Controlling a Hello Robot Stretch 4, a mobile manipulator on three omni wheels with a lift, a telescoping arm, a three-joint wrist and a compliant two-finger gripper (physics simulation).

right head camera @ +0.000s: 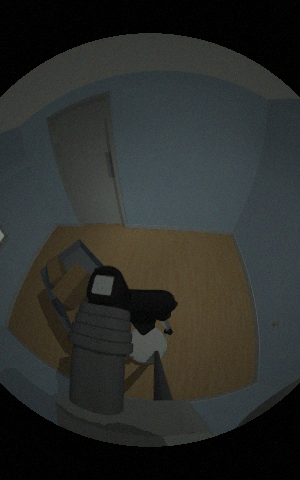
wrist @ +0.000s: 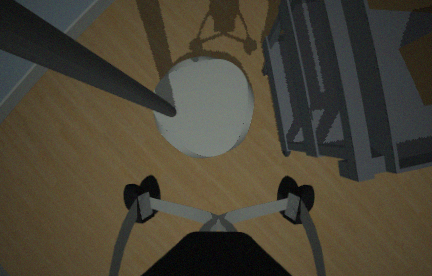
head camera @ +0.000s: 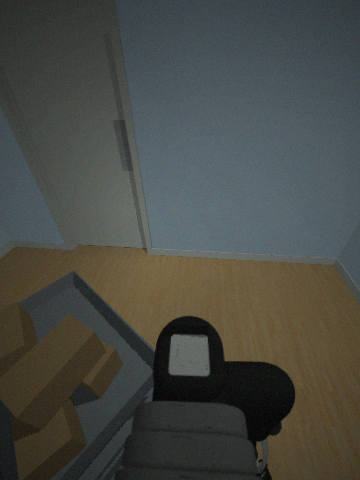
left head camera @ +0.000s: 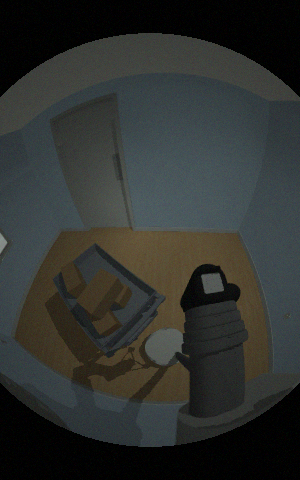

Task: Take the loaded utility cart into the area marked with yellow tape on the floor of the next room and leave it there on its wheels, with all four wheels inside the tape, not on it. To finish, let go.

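Pixels of known places: gripper, fingertip midpoint: (wrist: 218, 192); robot's base, origin of the base link: (right head camera: 146, 343) (wrist: 205, 110) (left head camera: 165, 345).
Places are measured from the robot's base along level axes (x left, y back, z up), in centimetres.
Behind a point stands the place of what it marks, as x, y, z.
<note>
The grey utility cart (head camera: 112, 319) {31.9, -53.5, 76.6} (left head camera: 130, 274) {24.4, -48.5, 79.6} (right head camera: 92, 254) {38.1, -59.6, 81.8} (wrist: 350, 100) {11.1, -23.9, 83.6} stands at an angle on the wood floor, left of my arm in the head views. Brown boxes (head camera: 55, 370) {31.6, -26.3, 100.2} (left head camera: 102, 295) {31.4, -26.4, 100.2} (right head camera: 72, 285) {32.0, -27.4, 100.2} (wrist: 422, 60) lie in its top tray. In the wrist view my gripper (wrist: 218, 192) {-8.8, -17.0, 94.0} is open, its two fingertips wide apart with nothing between them. The cart's near end is up and to the right of the fingers there, apart from them. The cart's wheels are mostly hidden. Yellow tape does not show in these views.
A closed grey door (head camera: 75, 125) {94.9, -194.4, 128.5} (left head camera: 90, 165) {97.7, -194.7, 120.6} (right head camera: 82, 165) {102.4, -195.0, 117.0} is in the blue wall beyond the cart. My round white base (left head camera: 162, 346) {3.5, -0.4, 18.7} (right head camera: 150, 345) {-4.7, 0.8, 18.7} (wrist: 210, 105) {1.9, -2.3, 18.7} is close to the cart's near end. A dark pole (wrist: 100, 72) crosses the wrist view. Blue walls surround the floor.
</note>
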